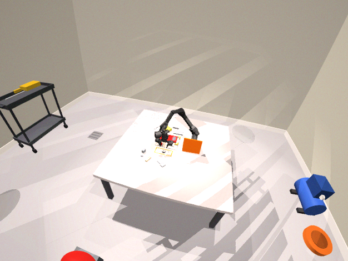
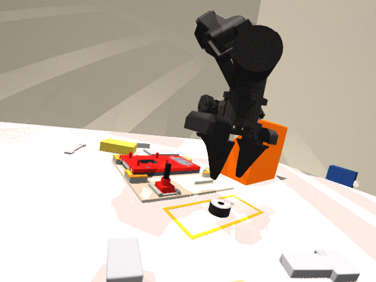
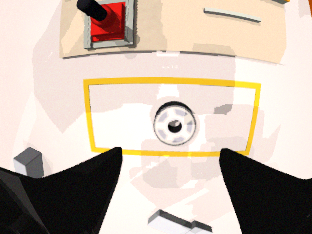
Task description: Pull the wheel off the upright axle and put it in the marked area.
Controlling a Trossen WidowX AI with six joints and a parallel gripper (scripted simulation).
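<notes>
The black wheel lies 6 cm below my gripper tip. Also, from my gripper tip: yellow block: 41 cm to the right, 6 cm ahead, 5 cm below; then black axle: 10 cm to the right, 6 cm ahead, 3 cm below.
</notes>
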